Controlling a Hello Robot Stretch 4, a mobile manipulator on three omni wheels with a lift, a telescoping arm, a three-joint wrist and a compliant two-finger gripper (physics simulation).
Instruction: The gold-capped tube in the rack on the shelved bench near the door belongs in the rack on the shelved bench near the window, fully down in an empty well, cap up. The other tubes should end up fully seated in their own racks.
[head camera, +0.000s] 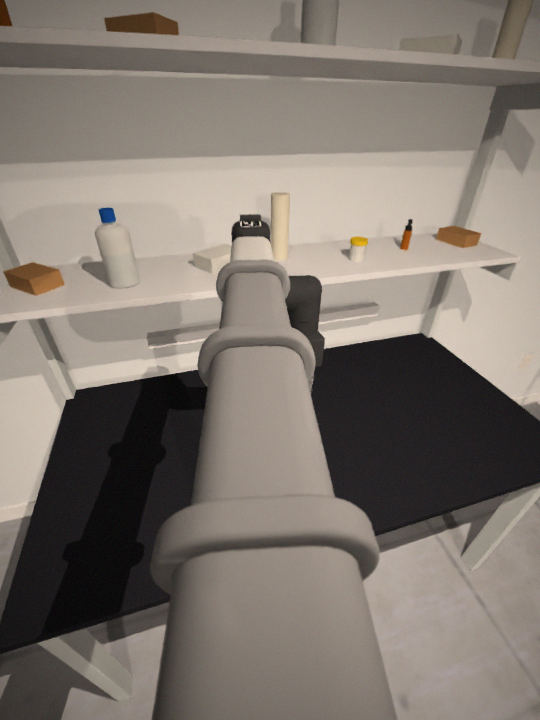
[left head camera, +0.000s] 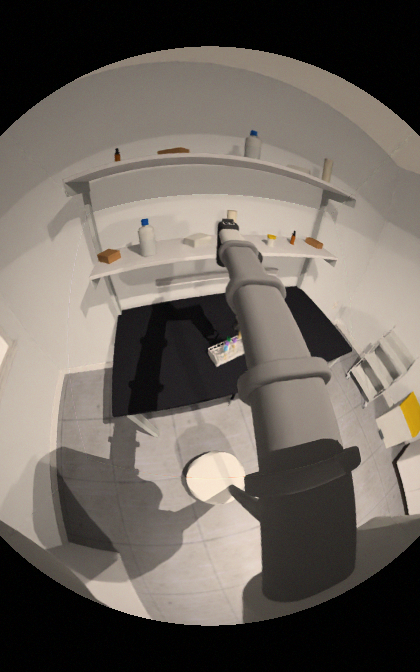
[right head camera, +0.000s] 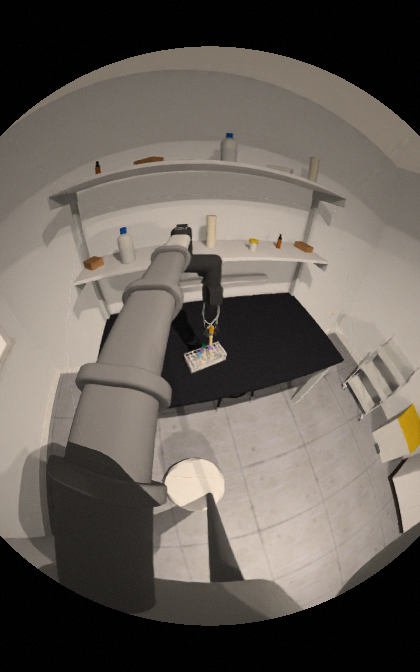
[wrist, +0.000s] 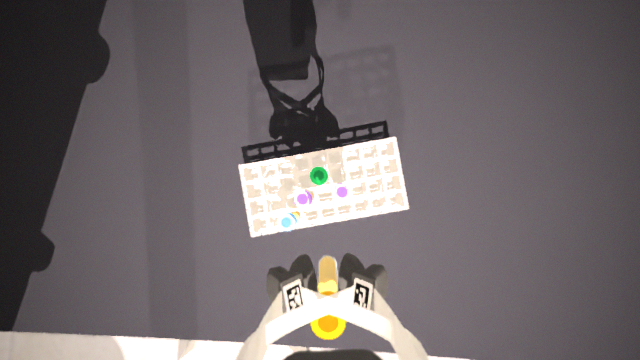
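Pixels of known places: gripper, fingertip midpoint: (right head camera: 209, 335) (wrist: 327, 275); robot's base, link origin: (left head camera: 214, 476) (right head camera: 195, 483).
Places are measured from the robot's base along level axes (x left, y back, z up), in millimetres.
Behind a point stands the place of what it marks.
My gripper (right head camera: 211, 328) {y -602, x -87, z 983 mm} (wrist: 327, 275) {y -602, x -87, z 983 mm} is shut on the gold-capped tube (right head camera: 211, 341) {y -591, x -94, z 960 mm} (wrist: 327, 270) {y -604, x -87, z 976 mm}, which hangs cap up between the fingertips. In the right head view its lower end overlaps the white rack (right head camera: 216, 360) {y -649, x -128, z 743 mm} (left head camera: 215, 357) {y -594, x 6, z 790 mm} (wrist: 403, 175) {y -700, x -157, z 792 mm}; I cannot tell the height gap. The rack stands on the black bench top and holds a green-capped tube (wrist: 318, 175) {y -670, x -58, z 854 mm}, two purple-capped tubes (wrist: 302, 198) {y -641, x -49, z 854 mm} (wrist: 342, 192) {y -659, x -88, z 854 mm} and a blue-capped tube (wrist: 286, 221) {y -613, x -40, z 854 mm}. How deep they sit is unclear. Many wells look empty. The arm hides the rack in the head view.
The bench top (head camera: 406, 407) {y -889, x -519, z 735 mm} (right head camera: 280, 335) {y -844, x -545, z 735 mm} lies under a shelf (head camera: 325, 267) {y -1006, x -212, z 1192 mm} with a blue-capped bottle (head camera: 119, 255) {y -885, x 309, z 1275 mm}, a cream cylinder (head camera: 280, 223) {y -1070, x -86, z 1298 mm} and small containers. A round stool (left head camera: 215, 476) {y -11, x 4, z 187 mm} (right head camera: 195, 484) {y -1, x -8, z 187 mm} stands before the bench. A white rung-like stand (right head camera: 377, 377) {y -624, x -1798, z 370 mm} is at the right.
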